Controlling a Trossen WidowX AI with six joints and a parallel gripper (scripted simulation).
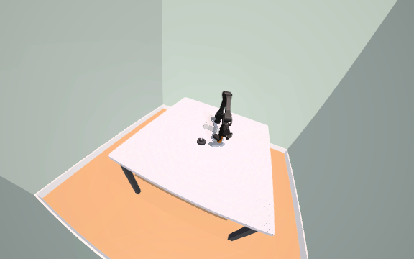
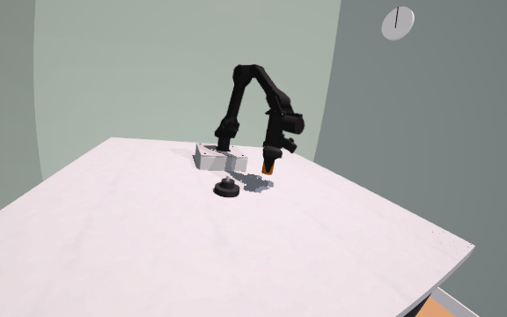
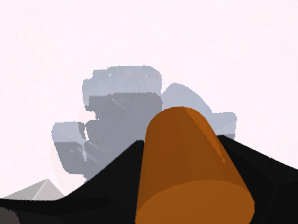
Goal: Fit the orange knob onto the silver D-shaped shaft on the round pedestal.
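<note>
My gripper tip is 50 mm short of the dark round pedestal, 160 mm to the left of it and 40 mm above it. From my gripper tip the other things lie so: orange knob: 30 mm above.
</note>
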